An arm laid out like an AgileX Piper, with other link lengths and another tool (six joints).
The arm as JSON. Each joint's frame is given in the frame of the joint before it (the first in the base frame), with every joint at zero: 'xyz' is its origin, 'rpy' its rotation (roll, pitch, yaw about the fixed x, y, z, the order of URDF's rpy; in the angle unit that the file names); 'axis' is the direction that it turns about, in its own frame. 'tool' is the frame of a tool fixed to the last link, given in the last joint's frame.
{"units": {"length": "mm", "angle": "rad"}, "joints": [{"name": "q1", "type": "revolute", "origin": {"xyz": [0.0, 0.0, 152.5], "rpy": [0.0, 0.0, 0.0]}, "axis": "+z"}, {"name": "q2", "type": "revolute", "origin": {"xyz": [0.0, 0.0, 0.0], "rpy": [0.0, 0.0, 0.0]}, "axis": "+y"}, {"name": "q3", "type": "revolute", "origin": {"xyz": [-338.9, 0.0, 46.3], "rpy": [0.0, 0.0, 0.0]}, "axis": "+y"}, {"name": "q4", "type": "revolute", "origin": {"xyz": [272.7, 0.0, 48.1], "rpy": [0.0, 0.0, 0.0]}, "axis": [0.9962, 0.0, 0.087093]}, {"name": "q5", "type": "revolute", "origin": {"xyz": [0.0, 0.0, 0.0], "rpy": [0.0, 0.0, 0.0]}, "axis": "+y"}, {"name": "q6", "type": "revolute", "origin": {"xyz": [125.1, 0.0, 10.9], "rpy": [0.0, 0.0, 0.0]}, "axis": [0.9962, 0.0, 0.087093]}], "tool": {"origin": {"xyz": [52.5, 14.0, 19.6], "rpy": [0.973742, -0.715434, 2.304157]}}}
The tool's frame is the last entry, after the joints.
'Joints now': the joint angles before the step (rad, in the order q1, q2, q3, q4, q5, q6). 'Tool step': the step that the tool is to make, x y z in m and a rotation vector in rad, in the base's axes. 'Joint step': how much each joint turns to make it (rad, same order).
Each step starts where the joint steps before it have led.
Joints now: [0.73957, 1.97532, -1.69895, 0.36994, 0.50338, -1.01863]
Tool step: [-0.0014, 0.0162, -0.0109, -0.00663, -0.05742, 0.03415]
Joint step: [0.02756, 0.03059, 0.00003, -0.00094, -0.06429, -0.04893]
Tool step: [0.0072, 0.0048, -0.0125, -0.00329, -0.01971, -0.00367]
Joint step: [0.00129, 0.02916, -0.00020, 0.00076, -0.04120, -0.01666]
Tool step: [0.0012, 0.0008, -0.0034, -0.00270, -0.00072, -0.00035]
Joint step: [0.00008, 0.00654, 0.00014, 0.00006, -0.00533, -0.00251]
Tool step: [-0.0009, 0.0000, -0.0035, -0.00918, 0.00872, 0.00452]
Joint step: [0.00008, 0.00361, -0.00006, -0.00025, 0.00998, -0.00152]
